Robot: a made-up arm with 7 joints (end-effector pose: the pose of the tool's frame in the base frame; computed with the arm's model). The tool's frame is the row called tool. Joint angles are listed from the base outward.
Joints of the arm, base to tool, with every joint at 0 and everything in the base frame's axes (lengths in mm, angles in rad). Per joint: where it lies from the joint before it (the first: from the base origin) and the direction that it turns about. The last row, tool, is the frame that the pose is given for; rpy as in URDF.
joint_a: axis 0.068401 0.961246 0.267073 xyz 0 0 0
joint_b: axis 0.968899 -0.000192 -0.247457 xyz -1 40 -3
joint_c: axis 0.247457 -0.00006 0.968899 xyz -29 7 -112
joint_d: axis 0.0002 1 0.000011 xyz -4 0 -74
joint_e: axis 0.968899 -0.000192 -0.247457 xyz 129 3 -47
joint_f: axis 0.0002 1 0.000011 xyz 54 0 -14
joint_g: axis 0.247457 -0.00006 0.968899 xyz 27 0 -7
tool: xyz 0 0 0 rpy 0 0.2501 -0.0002
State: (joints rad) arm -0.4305 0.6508 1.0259 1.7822 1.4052 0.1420 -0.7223
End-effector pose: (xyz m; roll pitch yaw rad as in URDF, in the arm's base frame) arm 0.0557 0.2536 -0.3407 -2.3000 1.2299 -2.6066
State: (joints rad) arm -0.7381 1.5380 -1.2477 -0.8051 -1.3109 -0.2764 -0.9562
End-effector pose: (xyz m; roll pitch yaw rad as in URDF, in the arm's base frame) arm 0.1412 0.0489 -0.1132 -0.3964 -0.1193 -1.9782
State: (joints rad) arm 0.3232 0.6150 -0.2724 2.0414 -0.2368 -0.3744 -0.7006
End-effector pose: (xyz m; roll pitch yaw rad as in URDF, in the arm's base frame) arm -0.2505 0.2768 -0.1942 3.0479 0.9100 3.1400
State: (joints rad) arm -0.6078 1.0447 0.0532 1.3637 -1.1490 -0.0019 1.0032
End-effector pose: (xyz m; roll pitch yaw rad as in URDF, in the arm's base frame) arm 0.1718 0.3760 -0.1681 0.2864 0.2855 2.0789
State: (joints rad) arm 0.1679 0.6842 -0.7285 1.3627 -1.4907 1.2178 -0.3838
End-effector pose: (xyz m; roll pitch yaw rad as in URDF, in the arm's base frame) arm -0.1295 0.2561 -0.3029 2.6944 0.6237 -2.3720
